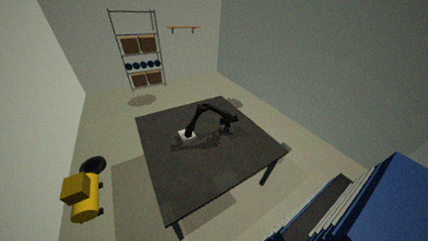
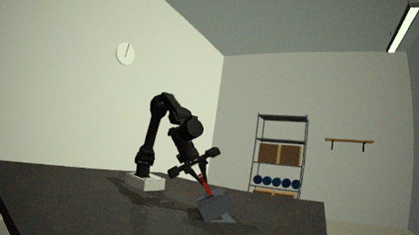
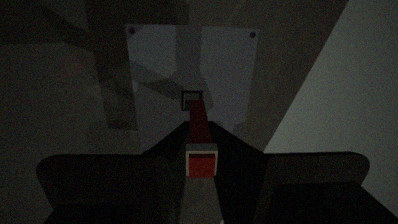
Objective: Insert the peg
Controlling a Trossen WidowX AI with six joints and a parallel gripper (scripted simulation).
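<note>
Now: gripper tip 1 cm past the red square peg, 1 cm to the left of it and 1 cm below it. The rest, counted from my gripper tip: panel 3 cm ahead, 2 cm to the left, 7 cm below.
</note>
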